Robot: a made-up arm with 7 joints. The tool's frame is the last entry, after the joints. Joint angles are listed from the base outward.
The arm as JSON. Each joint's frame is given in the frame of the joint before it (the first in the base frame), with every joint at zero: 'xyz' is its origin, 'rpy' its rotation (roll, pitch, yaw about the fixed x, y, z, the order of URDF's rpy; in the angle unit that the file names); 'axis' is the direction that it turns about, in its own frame. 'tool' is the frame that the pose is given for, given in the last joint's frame.
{
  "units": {
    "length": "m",
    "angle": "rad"
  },
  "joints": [
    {
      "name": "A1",
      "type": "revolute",
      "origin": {
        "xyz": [
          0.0,
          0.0,
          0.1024
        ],
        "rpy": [
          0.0,
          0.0,
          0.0
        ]
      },
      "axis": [
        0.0,
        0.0,
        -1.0
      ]
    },
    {
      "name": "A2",
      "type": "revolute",
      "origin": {
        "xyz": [
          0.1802,
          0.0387,
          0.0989
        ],
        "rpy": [
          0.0,
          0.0,
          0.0
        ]
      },
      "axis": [
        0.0,
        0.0,
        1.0
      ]
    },
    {
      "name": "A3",
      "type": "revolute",
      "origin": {
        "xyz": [
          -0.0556,
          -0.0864,
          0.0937
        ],
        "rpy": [
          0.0,
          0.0,
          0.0
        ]
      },
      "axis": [
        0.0,
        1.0,
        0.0
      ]
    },
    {
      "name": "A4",
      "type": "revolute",
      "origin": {
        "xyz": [
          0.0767,
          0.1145,
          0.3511
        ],
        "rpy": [
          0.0,
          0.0,
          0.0
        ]
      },
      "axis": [
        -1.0,
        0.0,
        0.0
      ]
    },
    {
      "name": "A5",
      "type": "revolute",
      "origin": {
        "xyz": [
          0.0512,
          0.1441,
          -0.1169
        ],
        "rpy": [
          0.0,
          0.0,
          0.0
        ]
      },
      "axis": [
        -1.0,
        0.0,
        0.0
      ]
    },
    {
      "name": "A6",
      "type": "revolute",
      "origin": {
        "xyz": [
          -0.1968,
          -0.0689,
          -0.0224
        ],
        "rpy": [
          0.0,
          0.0,
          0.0
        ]
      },
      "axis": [
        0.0,
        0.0,
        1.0
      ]
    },
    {
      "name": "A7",
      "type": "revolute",
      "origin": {
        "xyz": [
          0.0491,
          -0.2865,
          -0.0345
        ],
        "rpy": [
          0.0,
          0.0,
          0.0
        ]
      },
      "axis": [
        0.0,
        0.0,
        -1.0
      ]
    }
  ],
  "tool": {
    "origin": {
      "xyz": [
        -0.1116,
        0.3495,
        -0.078
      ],
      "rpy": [
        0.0,
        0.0,
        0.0
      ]
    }
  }
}
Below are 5 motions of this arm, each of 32 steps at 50 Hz.
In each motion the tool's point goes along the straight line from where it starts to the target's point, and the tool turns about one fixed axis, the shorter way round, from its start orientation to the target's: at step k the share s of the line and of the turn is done. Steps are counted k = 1, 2, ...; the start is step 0. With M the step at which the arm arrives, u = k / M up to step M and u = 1 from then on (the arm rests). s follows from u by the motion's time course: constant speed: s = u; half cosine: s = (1 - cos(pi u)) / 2; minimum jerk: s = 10 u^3 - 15 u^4 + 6 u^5.
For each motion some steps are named. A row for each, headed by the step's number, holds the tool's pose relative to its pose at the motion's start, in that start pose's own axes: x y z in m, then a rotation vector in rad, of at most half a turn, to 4 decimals.
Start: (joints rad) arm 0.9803 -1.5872 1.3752 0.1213 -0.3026 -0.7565 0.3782
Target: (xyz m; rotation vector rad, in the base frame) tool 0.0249 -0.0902 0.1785 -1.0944 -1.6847 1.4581
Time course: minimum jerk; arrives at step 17
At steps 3, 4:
3: 0.0093 0.0002 0.0027 -0.0156 0.0008 -0.0173
4: 0.0199 0.0004 0.0057 -0.0334 0.0016 -0.0370

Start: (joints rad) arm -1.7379 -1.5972 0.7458 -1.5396 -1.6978 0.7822 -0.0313
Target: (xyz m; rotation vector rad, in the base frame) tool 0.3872 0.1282 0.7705 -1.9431 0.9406 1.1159
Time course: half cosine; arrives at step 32
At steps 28, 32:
28: 0.3570 0.0626 -0.0827 0.7729 -0.5559 -0.2020
32: 0.3711 0.0651 -0.0860 0.8035 -0.5779 -0.2100

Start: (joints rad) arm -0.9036 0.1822 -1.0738 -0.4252 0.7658 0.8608 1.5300
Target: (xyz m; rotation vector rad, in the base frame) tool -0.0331 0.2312 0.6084 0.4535 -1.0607 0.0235
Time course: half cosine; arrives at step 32
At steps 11, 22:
11: 0.0197 -0.0272 -0.0228 -0.0562 -0.0406 -0.0062
22: 0.0581 -0.0801 -0.0671 -0.1653 -0.1196 -0.0182

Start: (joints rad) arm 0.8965 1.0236 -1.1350 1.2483 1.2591 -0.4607 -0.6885
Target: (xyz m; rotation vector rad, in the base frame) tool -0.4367 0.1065 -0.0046 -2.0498 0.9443 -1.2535
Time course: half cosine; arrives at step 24
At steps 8, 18, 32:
8: -0.0518 -0.0698 0.0545 -0.1367 0.0973 0.1794
18: -0.1769 -0.2384 0.1859 -0.4667 0.3323 0.6124
32: -0.2073 -0.2793 0.2178 -0.5468 0.3893 0.7175

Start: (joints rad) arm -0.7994 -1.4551 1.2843 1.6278 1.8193 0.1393 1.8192
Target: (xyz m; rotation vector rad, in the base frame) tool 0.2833 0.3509 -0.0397 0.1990 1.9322 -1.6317
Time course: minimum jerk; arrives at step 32
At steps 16, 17, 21, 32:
16: 0.0730 -0.0093 0.1214 -0.2381 -1.0758 -0.0330
17: 0.0815 -0.0104 0.1356 -0.2660 -1.2015 -0.0368
21: 0.1130 -0.0144 0.1881 -0.3688 -1.6663 -0.0511
32: 0.1459 -0.0186 0.2428 -0.4762 -2.1516 -0.0659

